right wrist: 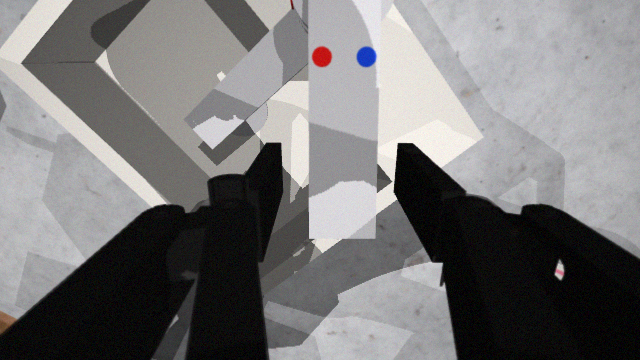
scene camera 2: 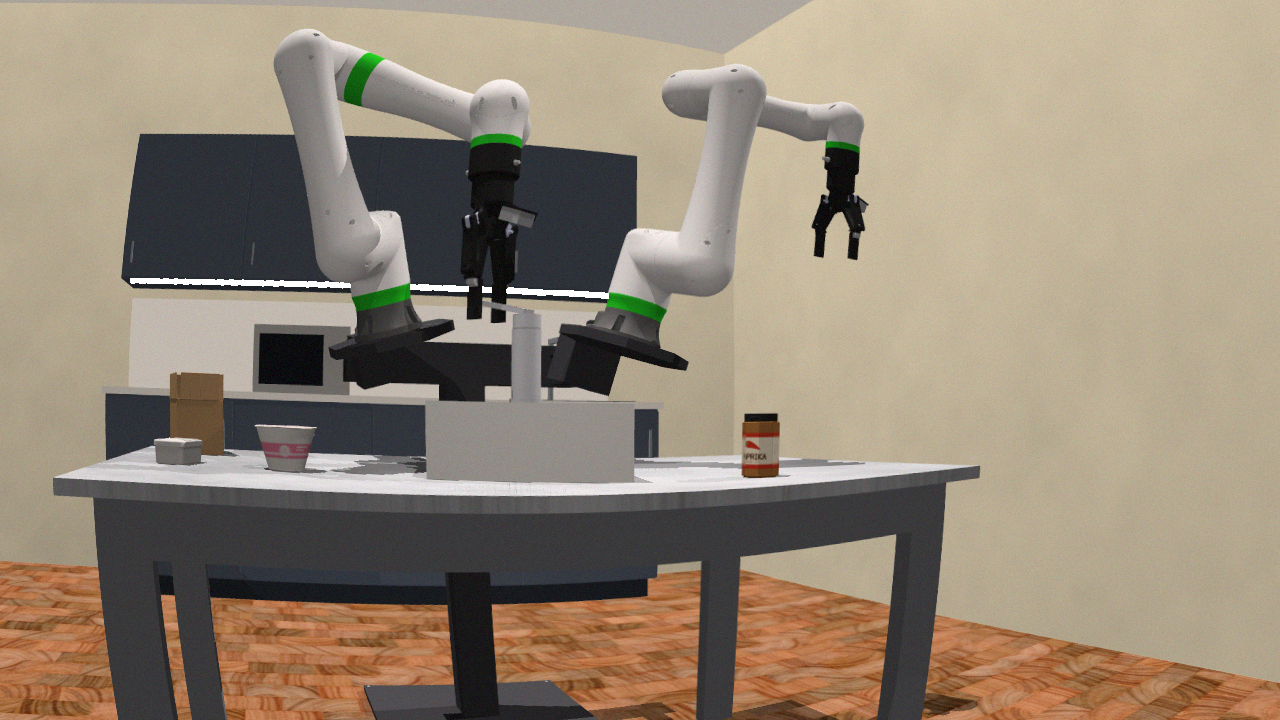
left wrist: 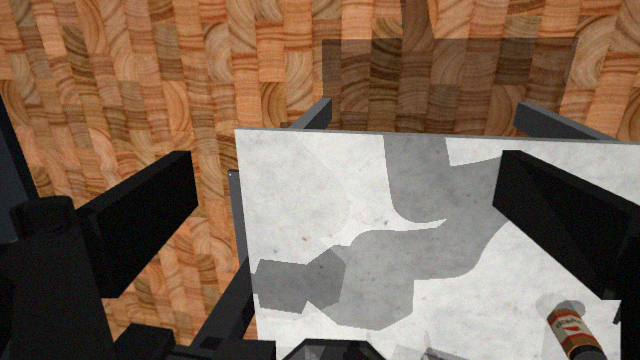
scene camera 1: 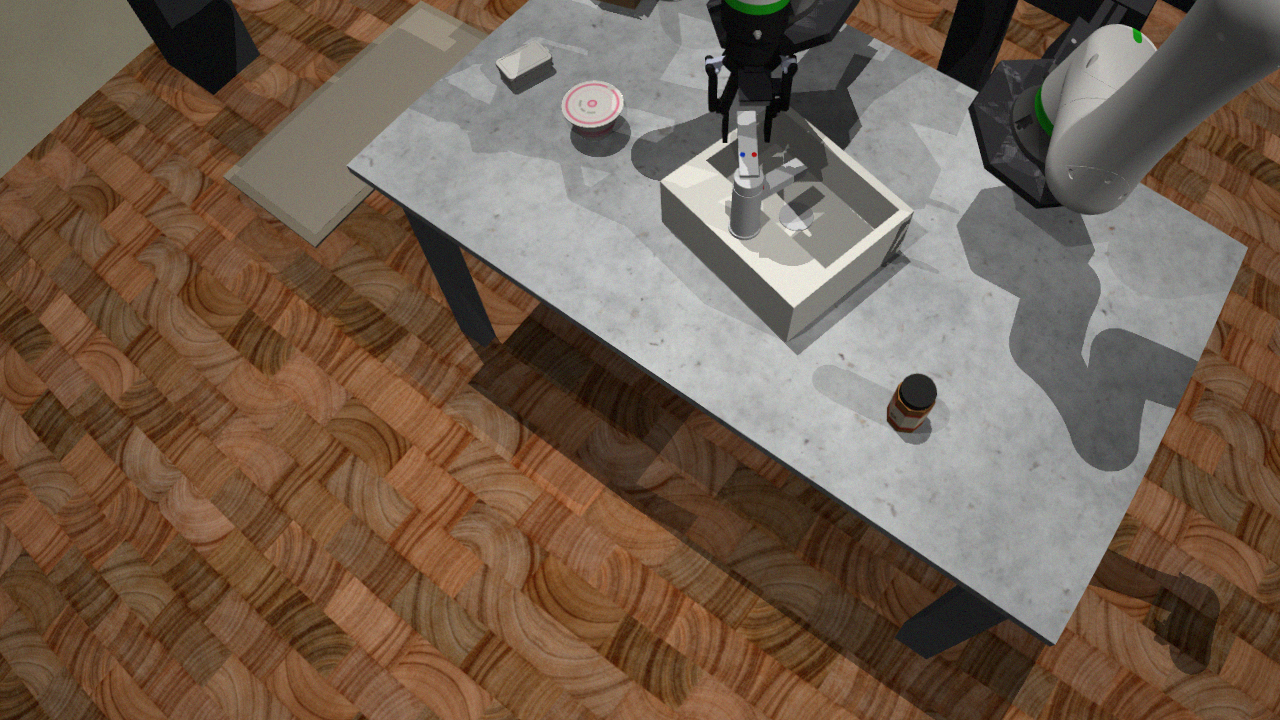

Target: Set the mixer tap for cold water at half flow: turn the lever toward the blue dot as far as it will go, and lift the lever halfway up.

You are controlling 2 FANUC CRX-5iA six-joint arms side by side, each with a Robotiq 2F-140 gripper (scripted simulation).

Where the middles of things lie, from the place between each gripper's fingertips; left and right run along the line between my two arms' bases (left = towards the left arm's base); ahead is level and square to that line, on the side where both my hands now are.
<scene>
I see the flat lever point(scene camera 1: 746, 120) 40 mm ahead of my right hand point(scene camera 2: 486, 320), 30 mm to the left of it and 10 mm below it. From my right hand the other things lie so: pink-and-white bowl point(scene camera 1: 593, 105) 360 mm to the right, 240 mm below, 40 mm behind; paprika jar point(scene camera 2: 760, 431) 430 mm to the left, 240 mm below, 160 mm ahead; white basin point(scene camera 1: 838, 203) 250 mm below, 80 mm to the left, 50 mm behind.
I see the paprika jar 520 mm to the right of my left hand point(scene camera 2: 835, 258), 450 mm below it and 420 mm ahead of it. From my left hand the other things lie so: pink-and-white bowl: 1310 mm to the right, 450 mm below, 220 mm ahead; then white basin: 880 mm to the right, 460 mm below, 210 mm ahead; then flat lever: 930 mm to the right, 300 mm ahead, 220 mm below.
</scene>
